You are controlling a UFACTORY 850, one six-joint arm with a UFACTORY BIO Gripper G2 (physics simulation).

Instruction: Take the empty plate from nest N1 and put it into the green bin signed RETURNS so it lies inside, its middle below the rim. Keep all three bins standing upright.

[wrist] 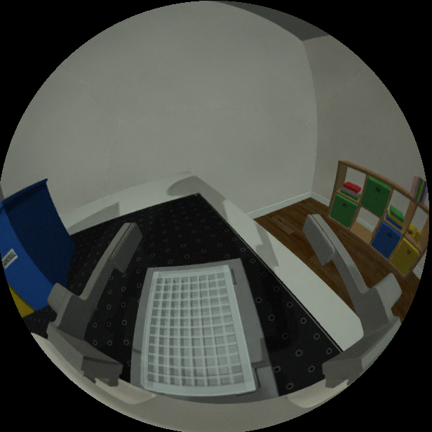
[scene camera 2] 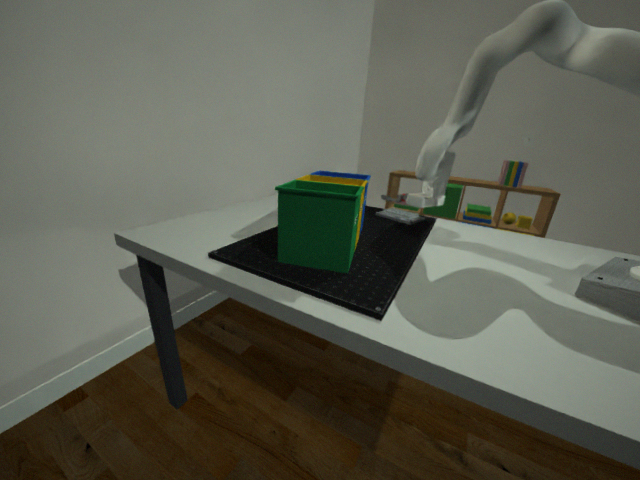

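A pale plate with a grid of square wells sits in a grey nest on the black board. No wells show filled; no nest label is readable. My gripper is open and empty, low above the nest area. Its two fingers stand wide apart, beyond the left and right sides of the plate in the wrist view. The green bin stands upright at the near end of the bin row in the scene view. Its sign and inside bottom are hidden, and it does not show in the wrist view.
A yellow bin and a blue bin signed GENERAL stand behind the green one on the black board. A grey base block is at the right. A wooden shelf stands beyond the table.
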